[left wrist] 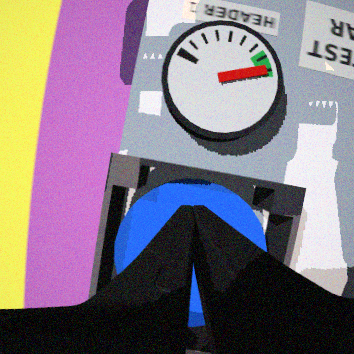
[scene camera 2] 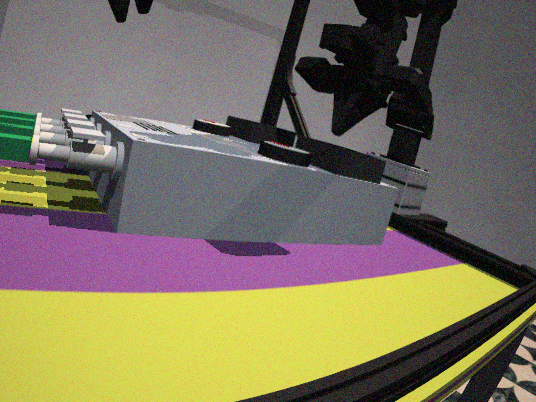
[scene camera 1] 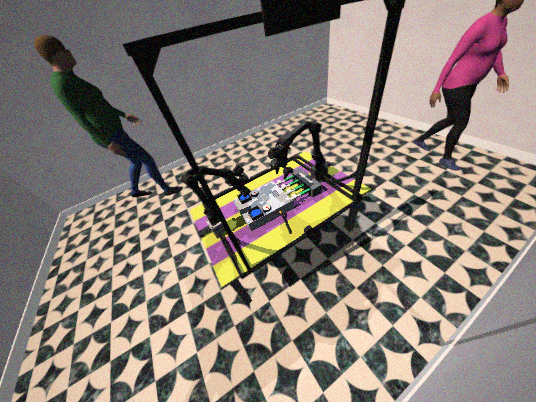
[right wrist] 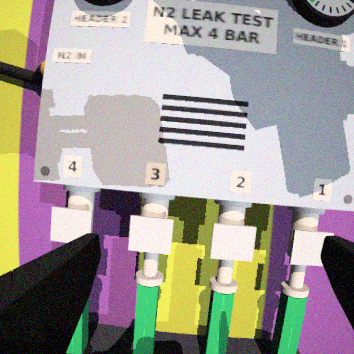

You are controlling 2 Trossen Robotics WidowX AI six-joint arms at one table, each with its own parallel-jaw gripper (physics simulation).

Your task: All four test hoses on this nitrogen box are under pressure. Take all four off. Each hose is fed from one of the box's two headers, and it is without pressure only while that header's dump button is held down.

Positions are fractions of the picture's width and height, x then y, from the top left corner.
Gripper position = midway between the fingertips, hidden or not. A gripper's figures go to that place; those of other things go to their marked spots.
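My right gripper (right wrist: 0.60,0.70) is 100 mm from the lens. A grey nitrogen box (right wrist: 0.68,0.31) is 230 mm from the lens. A port (right wrist: 0.42,0.78) is 260 mm from the lens; a port (right wrist: 0.83,0.81) is 280 mm from the lens.
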